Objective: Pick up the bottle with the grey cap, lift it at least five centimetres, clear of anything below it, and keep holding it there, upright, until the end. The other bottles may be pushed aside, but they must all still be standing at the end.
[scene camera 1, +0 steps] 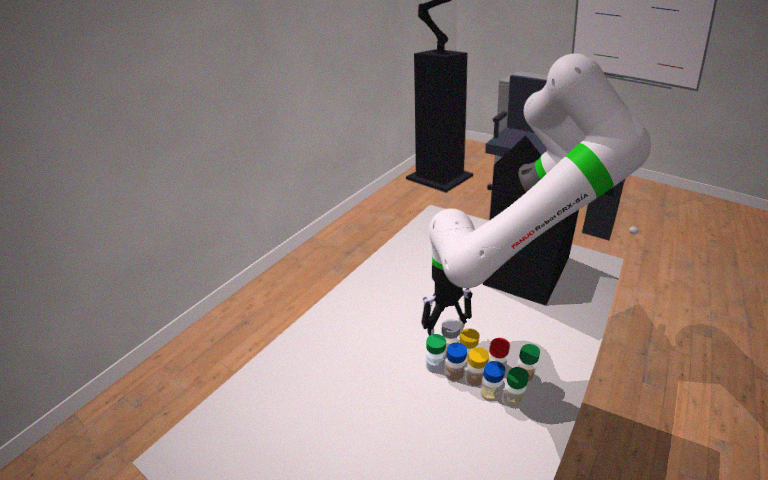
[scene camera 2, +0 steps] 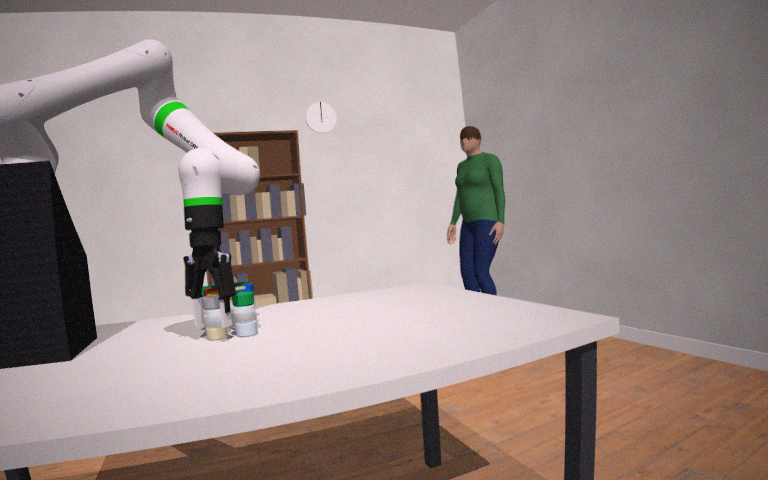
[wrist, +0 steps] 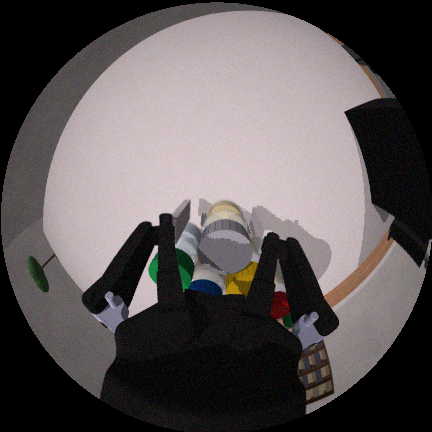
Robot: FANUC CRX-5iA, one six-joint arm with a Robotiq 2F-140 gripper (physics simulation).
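Frame: origin at the arm's base, x ahead, y left, z up, level; metres.
Where they show: gripper, fingertip midpoint: (scene camera 2: 213, 325) (wrist: 220, 212); arm's base at its link origin: (scene camera 2: 14, 210).
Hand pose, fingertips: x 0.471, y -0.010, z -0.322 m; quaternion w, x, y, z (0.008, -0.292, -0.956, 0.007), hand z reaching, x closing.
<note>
Things, the pixels of their top centre, and the offset from my fingertips. Level surfaces: height alone.
- bottle with the grey cap, top centre: (wrist: 224, 254) (scene camera 2: 212, 296) (scene camera 1: 451, 325) 0.004 m ahead, 0.019 m left, 0.068 m up
- green-capped bottle at its top centre: (wrist: 168, 276) (scene camera 2: 242, 293) (scene camera 1: 436, 340) 0.078 m ahead, 0.022 m left, 0.068 m up
- red-capped bottle at its top centre: (wrist: 276, 312) (scene camera 1: 500, 344) 0.016 m back, 0.168 m left, 0.068 m up
- white table at its surface level: 0.037 m down
The bottle with the grey cap (scene camera 1: 451, 328) (scene camera 2: 210, 302) (wrist: 226, 250) stands upright on the table, at a corner of the bottle group. My gripper (scene camera 1: 448, 326) (scene camera 2: 212, 314) (wrist: 220, 212) points down and is open, with its fingers on either side of this bottle. In the wrist view, gaps show between the fingers and the bottle. One finger reaches down between it and the green-capped bottle (scene camera 1: 435, 344) (scene camera 2: 244, 298) (wrist: 170, 272). A blue-capped bottle (scene camera 1: 456, 353) (wrist: 206, 287) and a yellow-capped bottle (scene camera 1: 469, 337) (wrist: 242, 279) stand close by. The fingertips are partly hidden in scene camera 1.
Another yellow-capped bottle (scene camera 1: 478, 357), a red-capped bottle (scene camera 1: 499, 348), another blue-capped bottle (scene camera 1: 493, 371) and two more green-capped bottles stand upright further along the white table (scene camera 1: 317, 384) (scene camera 2: 362, 350). The black robot pedestal (scene camera 1: 529, 249) (scene camera 2: 33, 266) stands behind the group in scene camera 1.
</note>
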